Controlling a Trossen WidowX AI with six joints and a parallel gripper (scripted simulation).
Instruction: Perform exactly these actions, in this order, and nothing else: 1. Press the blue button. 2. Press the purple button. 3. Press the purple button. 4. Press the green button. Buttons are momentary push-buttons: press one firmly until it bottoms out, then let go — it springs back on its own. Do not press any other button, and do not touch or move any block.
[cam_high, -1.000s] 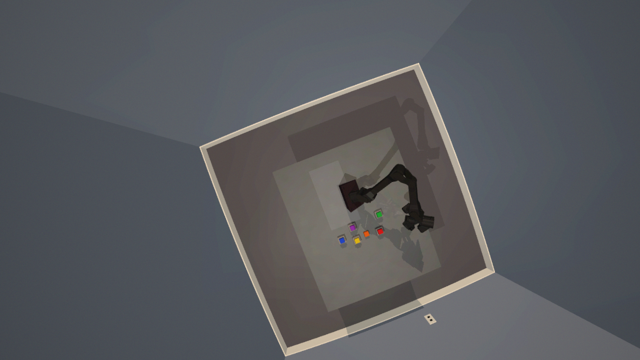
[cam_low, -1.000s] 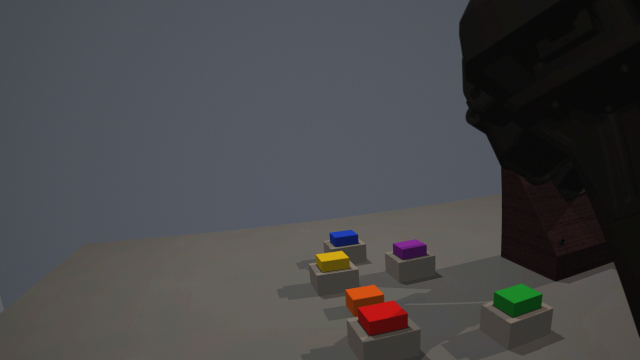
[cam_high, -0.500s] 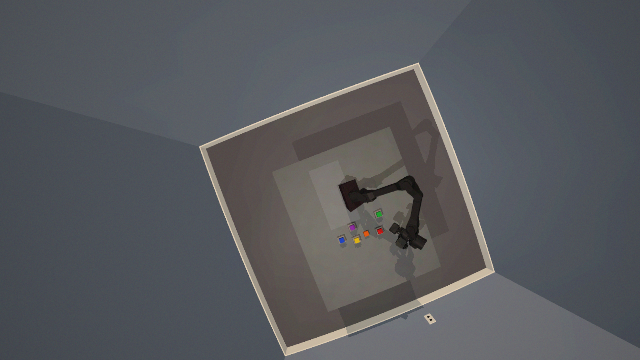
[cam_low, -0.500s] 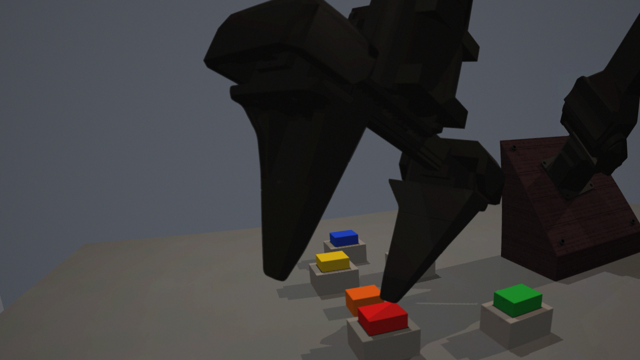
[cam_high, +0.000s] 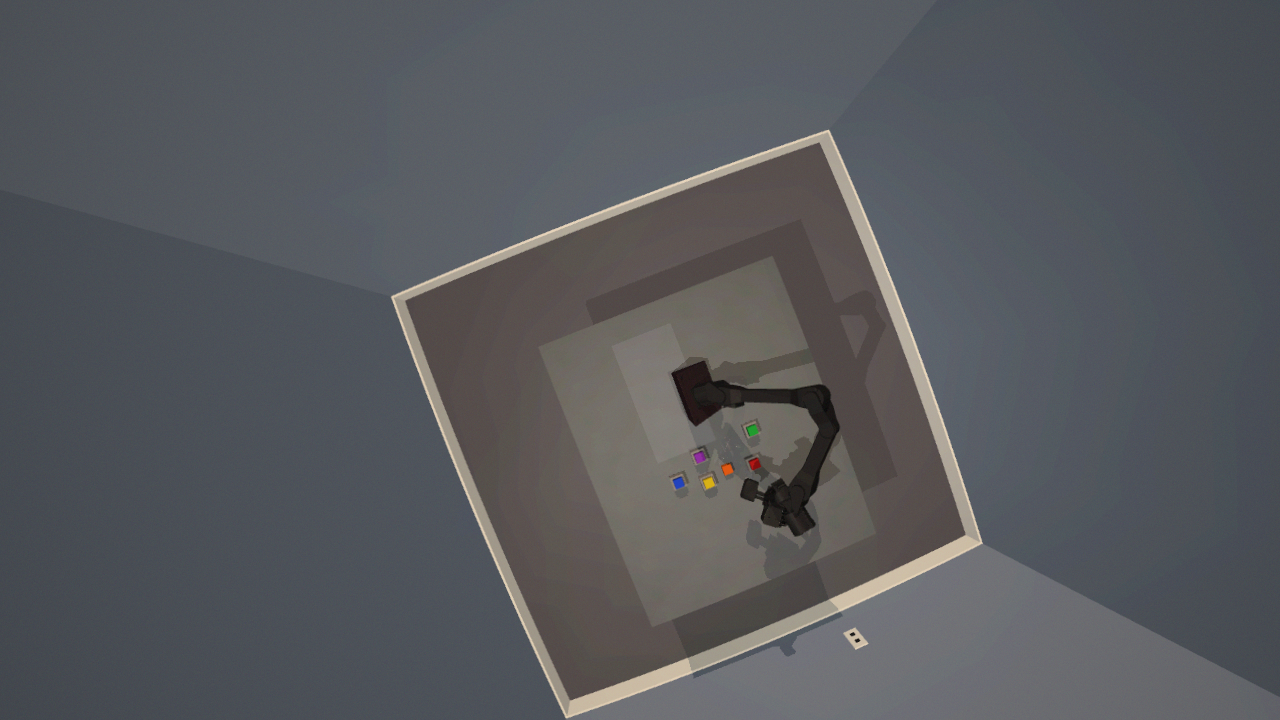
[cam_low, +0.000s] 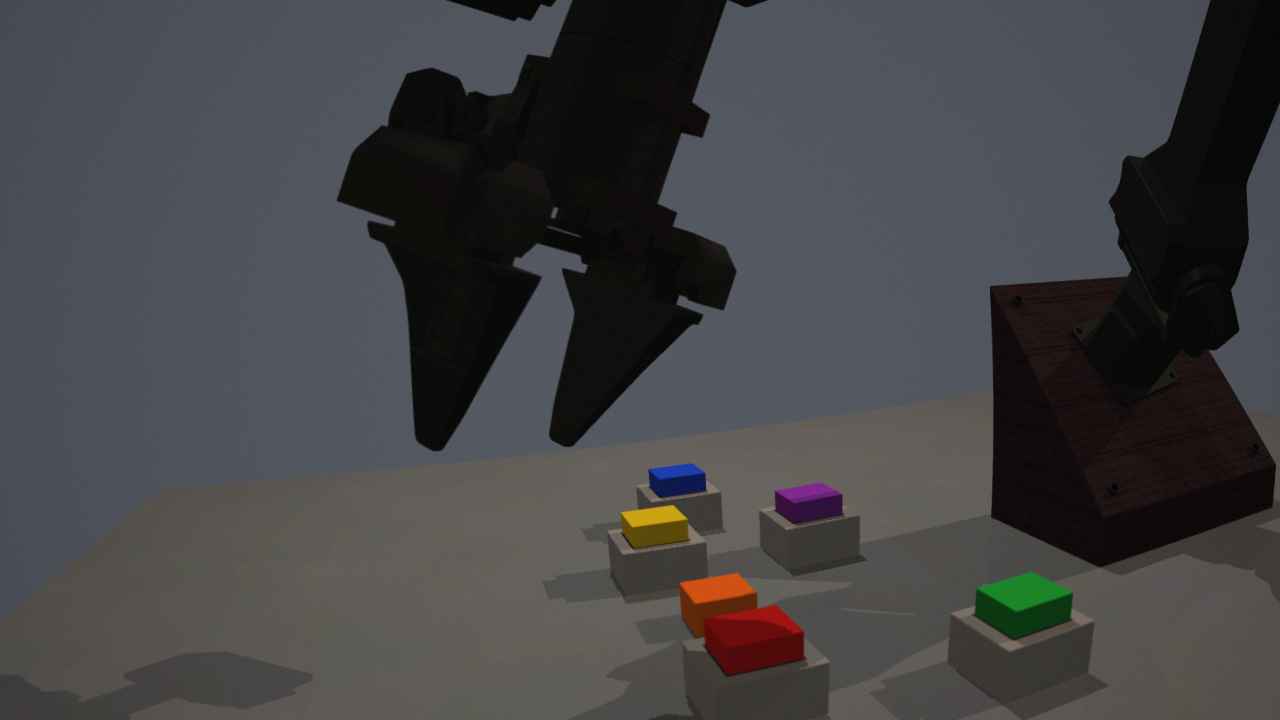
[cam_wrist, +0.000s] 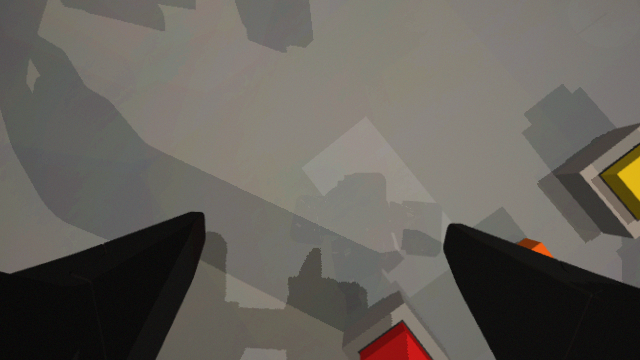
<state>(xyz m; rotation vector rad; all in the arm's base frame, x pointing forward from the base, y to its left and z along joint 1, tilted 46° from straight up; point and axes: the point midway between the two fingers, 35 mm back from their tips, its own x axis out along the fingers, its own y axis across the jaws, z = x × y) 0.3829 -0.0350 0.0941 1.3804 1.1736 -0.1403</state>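
Right now the blue button is 230 mm to the right of my gripper tip, 150 mm behind it and 90 mm below it. The rest, counted from my gripper tip: yellow button 140 mm to the right, 100 mm behind, 90 mm below; then red button 90 mm below, 90 mm behind, 40 mm to the left; then orange block 110 mm below, 110 mm behind, 60 mm to the right.
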